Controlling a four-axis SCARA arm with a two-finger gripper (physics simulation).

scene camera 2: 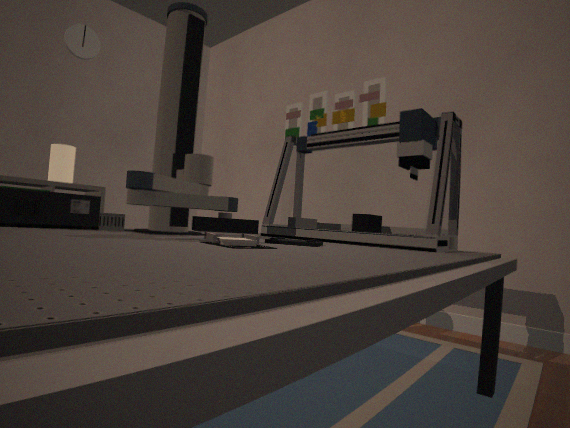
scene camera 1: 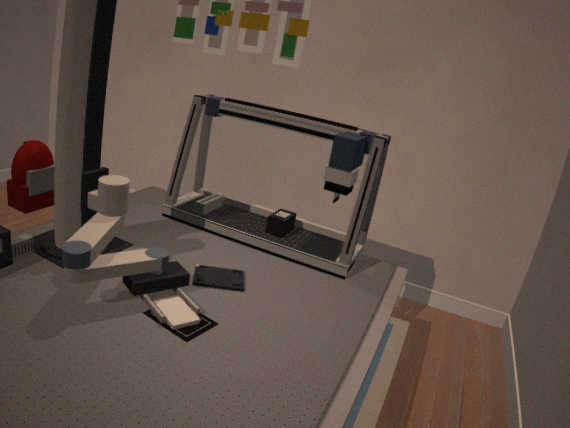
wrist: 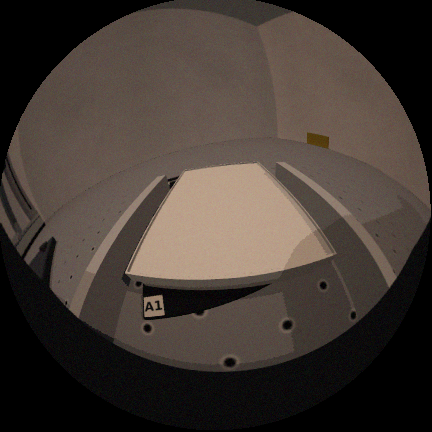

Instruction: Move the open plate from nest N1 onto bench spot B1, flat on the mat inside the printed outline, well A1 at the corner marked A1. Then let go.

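Places are measured from the arm's base along level axes (x back, y right, z up), in metres.
Pixels of known places: gripper, fingertip midpoint: [scene camera 2: 236, 239] [scene camera 1: 180, 315] [wrist: 221, 176].
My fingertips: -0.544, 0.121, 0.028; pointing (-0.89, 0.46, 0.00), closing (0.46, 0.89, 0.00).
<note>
Ahead of a thing's pixels: the offset from my fingertips to its top centre, as dx, dy, dz. "*": to the spot under its first point. Level surfaces: height alone.
The pale plate @(+0.025, -0.013, +0.002) [scene camera 1: 176, 308] [scene camera 2: 237, 242] [wrist: 230, 225] is low over the black mat @(dz -0.013) [scene camera 1: 189, 334] [wrist: 175, 300], turned relative to the mat's printed outline. Part of the outline shows past its front in scene camera 1. The corner marked A1 @(* +0.073, -0.076, -0.013) [wrist: 154, 306] shows past the plate's near left corner in the wrist view. My gripper [scene camera 1: 182, 318] [wrist: 221, 176] is shut on the plate, one finger along each long side. The plate's underside is hidden, so I cannot tell whether it touches the mat. I cannot make out single wells.
A dark flat nest-like tray @(+0.037, -0.273, +0.003) [scene camera 1: 219, 278] [scene camera 2: 295, 242] lies right of the gripper body. Behind it stands a gantry frame @(* +0.030, -0.570, -0.013) [scene camera 1: 260, 250] [scene camera 2: 350, 239] with a black block @(* -0.009, -0.636, +0.091) [scene camera 1: 281, 223] [scene camera 2: 367, 223] on its deck. The arm's column [scene camera 1: 72, 125] [scene camera 2: 170, 100] stands at the left.
</note>
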